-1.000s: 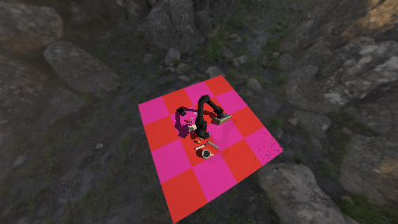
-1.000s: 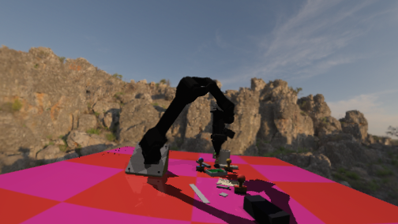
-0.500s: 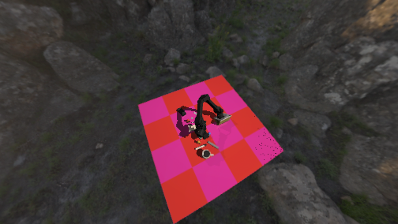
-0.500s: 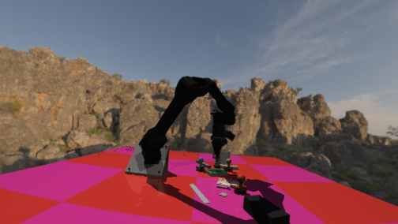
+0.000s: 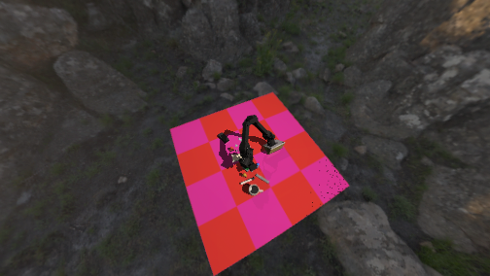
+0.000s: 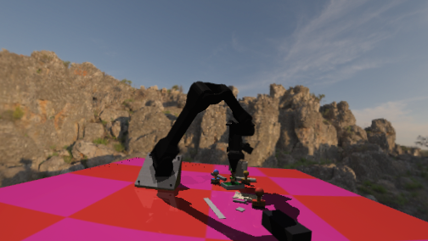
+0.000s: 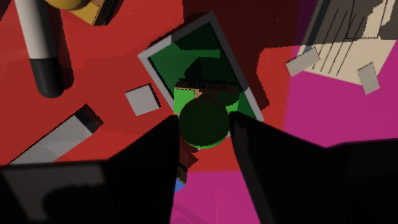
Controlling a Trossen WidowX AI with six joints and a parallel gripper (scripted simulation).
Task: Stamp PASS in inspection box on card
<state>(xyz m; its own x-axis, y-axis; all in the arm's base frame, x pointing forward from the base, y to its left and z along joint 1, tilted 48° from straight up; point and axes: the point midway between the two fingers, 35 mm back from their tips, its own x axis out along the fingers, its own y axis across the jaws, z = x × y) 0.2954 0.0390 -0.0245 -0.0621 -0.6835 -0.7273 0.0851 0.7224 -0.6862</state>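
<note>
The green ink pad lies 60 mm below my gripper tip. Also, from my gripper tip: green-knobbed stamp 30 mm below; then orange-knobbed stamp 70 mm ahead, 60 mm to the left, 50 mm below; then blue-knobbed stamp 70 mm behind, 40 mm to the left, 50 mm below.
</note>
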